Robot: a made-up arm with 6 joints.
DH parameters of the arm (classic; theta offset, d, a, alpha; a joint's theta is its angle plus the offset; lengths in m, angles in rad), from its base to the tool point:
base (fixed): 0 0 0 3.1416
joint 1: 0 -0.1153 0.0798 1.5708
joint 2: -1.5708 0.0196 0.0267 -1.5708
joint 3: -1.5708 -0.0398 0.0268 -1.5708
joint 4: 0 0.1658 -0.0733 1.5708
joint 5: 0 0.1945 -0.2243 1.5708
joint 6: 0.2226 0 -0.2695 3.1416
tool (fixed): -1.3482 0.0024 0 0
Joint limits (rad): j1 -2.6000..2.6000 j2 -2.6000..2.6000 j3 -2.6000..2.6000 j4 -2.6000..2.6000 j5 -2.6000..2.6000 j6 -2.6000..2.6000
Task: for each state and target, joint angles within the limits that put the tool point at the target. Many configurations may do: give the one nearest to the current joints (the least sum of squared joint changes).
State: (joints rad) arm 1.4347 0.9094 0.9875 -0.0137 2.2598 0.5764
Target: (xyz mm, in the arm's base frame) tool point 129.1 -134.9 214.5
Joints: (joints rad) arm 1.9540 1.0307 0.9441 -0.1942 2.0550 1.0267
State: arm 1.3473 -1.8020 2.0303 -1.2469 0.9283 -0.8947
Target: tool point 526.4 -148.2 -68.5
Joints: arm 1.1095 -1.8144 2.1803 -1.2217 0.8767 -0.8971
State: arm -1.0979 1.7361 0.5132 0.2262 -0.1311 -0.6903
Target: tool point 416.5 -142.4 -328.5
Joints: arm -1.0314 1.7577 0.4971 0.3207 -0.2325 -0.7344
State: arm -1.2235 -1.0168 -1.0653 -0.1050 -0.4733 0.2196
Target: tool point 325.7 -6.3 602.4
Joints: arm -1.4947 -0.5446 -0.4878 0.1651 -0.0873 -0.0550
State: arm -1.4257 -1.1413 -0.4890 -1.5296 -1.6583 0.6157
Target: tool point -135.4 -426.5 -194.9
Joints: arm -1.6030 -1.7237 -0.2055 -1.4235 -1.2582 0.7138
